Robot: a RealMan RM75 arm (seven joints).
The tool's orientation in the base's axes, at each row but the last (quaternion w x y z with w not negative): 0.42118, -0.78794, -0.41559, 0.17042; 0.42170, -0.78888, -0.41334, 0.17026; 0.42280, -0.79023, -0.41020, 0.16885; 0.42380, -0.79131, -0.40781, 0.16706; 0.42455, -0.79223, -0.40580, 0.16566; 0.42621, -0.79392, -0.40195, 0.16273; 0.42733, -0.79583, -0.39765, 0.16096; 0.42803, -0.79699, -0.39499, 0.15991; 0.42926, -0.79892, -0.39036, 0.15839; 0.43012, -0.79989, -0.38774, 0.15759; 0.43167, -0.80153, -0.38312, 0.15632; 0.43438, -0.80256, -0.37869, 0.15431; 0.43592, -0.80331, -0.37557, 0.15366
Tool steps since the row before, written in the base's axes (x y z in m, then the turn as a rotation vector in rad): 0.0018, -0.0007, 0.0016, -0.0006, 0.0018, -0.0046; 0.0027, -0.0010, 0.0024, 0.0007, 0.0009, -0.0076; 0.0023, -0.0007, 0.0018, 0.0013, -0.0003, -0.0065; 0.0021, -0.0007, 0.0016, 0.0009, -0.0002, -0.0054; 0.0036, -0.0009, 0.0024, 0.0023, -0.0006, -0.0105; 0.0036, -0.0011, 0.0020, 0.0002, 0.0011, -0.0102; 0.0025, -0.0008, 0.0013, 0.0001, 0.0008, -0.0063; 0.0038, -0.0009, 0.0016, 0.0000, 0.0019, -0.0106; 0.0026, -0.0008, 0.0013, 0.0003, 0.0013, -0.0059; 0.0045, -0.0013, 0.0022, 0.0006, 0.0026, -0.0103; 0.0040, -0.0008, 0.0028, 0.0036, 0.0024, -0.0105; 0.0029, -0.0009, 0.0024, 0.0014, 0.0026, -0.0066; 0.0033, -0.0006, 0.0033, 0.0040, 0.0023, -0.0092
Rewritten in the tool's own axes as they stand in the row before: 0.0006, -0.0002, -0.0024, 0.0007, 0.0029, 0.0040; 0.0010, -0.0003, -0.0036, 0.0005, 0.0062, 0.0045; 0.0010, -0.0001, -0.0028, 0.0000, 0.0060, 0.0028; 0.0009, 0.0000, -0.0026, 0.0000, 0.0049, 0.0025; 0.0017, 0.0002, -0.0041, 0.0001, 0.0098, 0.0044; 0.0016, 0.0005, -0.0039, 0.0001, 0.0080, 0.0064; 0.0011, 0.0004, -0.0027, 0.0002, 0.0049, 0.0041; 0.0019, 0.0009, -0.0037, 0.0006, 0.0080, 0.0072; 0.0012, 0.0005, -0.0027, 0.0007, 0.0045, 0.0040; 0.0021, 0.0008, -0.0046, 0.0015, 0.0078, 0.0071; 0.0023, -0.0001, -0.0044, 0.0033, 0.0094, 0.0054; 0.0015, -0.0003, -0.0036, 0.0023, 0.0052, 0.0045; 0.0020, -0.0009, -0.0041, 0.0036, 0.0086, 0.0043
